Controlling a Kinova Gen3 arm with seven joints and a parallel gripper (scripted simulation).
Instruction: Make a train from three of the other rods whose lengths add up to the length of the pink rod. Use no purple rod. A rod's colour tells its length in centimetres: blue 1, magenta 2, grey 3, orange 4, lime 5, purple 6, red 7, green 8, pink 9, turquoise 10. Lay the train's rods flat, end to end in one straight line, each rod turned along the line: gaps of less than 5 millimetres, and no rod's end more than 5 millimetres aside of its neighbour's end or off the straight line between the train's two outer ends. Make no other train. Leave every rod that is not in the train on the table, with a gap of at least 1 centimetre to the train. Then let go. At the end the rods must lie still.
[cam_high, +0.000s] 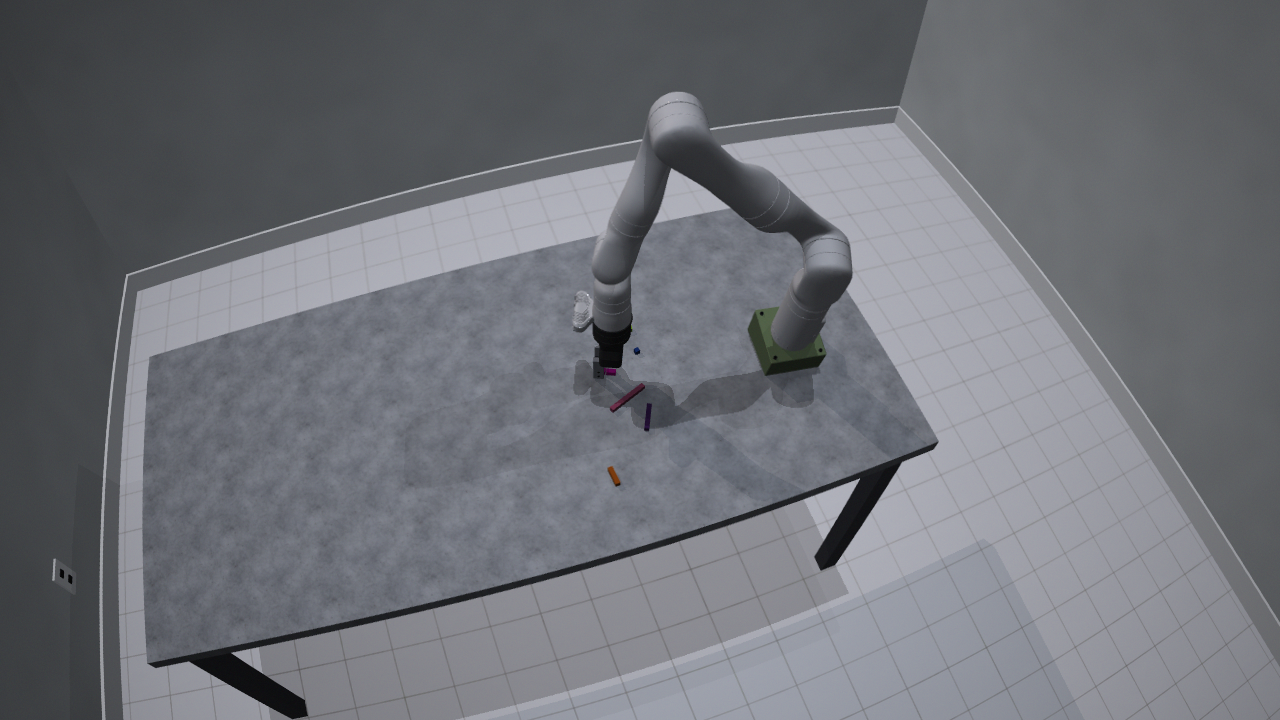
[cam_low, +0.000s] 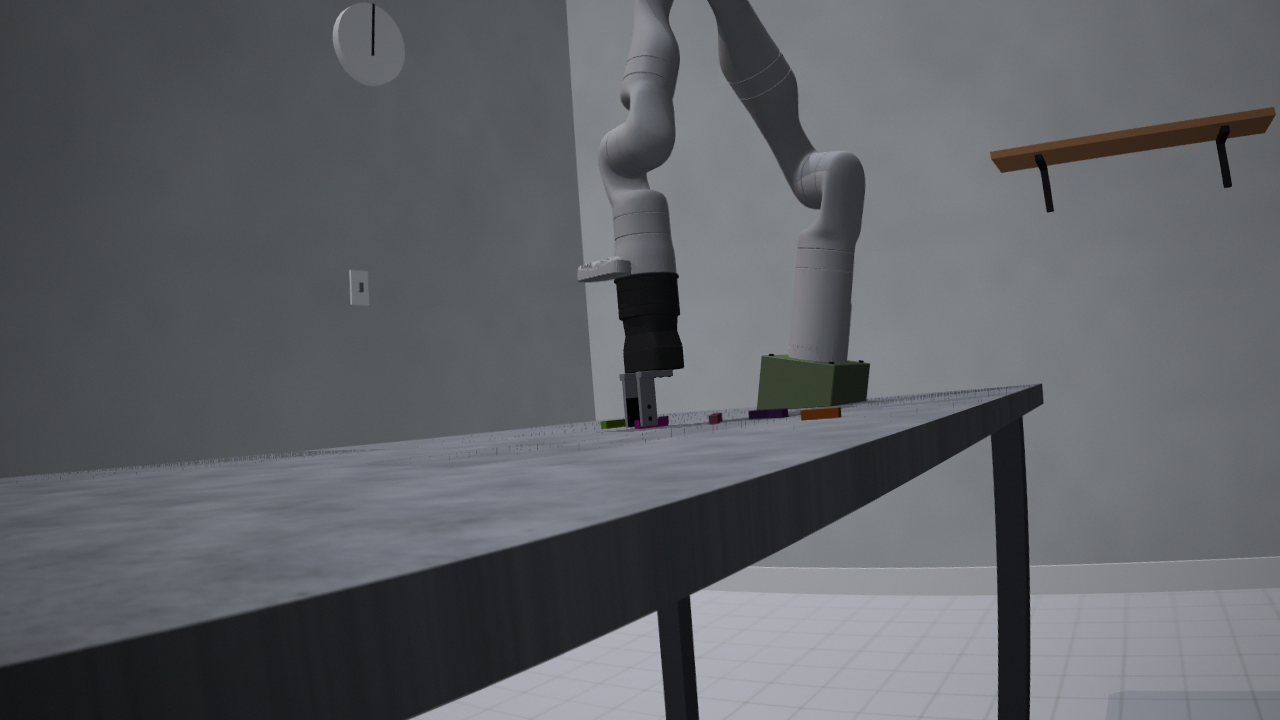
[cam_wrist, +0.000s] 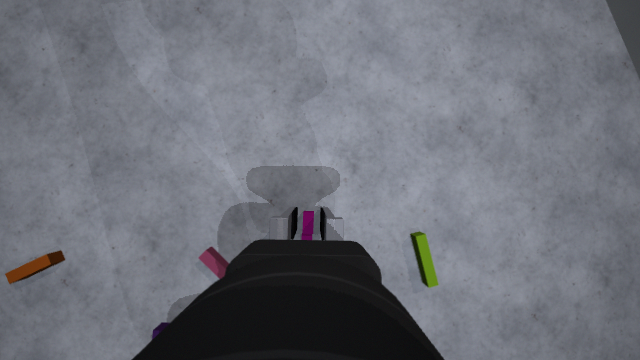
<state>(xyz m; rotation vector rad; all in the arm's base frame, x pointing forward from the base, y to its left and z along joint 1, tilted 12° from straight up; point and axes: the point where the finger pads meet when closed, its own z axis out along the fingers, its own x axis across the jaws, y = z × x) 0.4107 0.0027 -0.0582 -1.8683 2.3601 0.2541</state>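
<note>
Now: hand 6 cm past the lime rod, 10 cm to the left of it and 1 cm above it. The rest, counted from my hand: pink rod (5 cm behind, 8 cm to the left, 1 cm below); then purple rod (8 cm behind, 13 cm to the left, 1 cm below); then small blue rod (9 cm behind, 4 cm to the right, 1 cm below).
</note>
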